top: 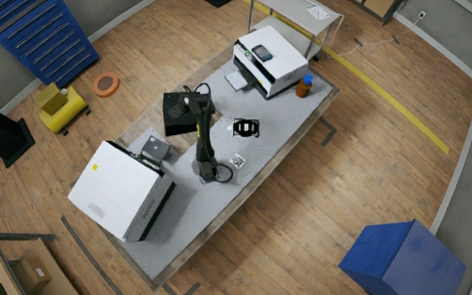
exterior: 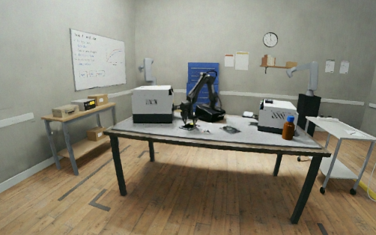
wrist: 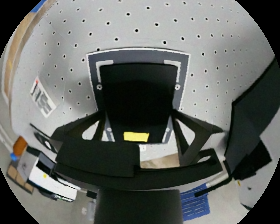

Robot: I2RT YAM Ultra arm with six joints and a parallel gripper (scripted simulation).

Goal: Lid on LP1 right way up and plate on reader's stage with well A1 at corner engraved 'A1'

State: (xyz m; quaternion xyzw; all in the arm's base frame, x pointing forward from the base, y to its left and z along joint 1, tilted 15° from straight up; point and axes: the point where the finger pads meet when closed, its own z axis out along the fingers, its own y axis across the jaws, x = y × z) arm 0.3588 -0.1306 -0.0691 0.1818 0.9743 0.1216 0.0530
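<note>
My gripper is now 10 mm above the dark lidded plate. The rest, counted from my hand: brown capped bottle 50 mm ahead, 830 mm to the left, 90 mm above.
</note>
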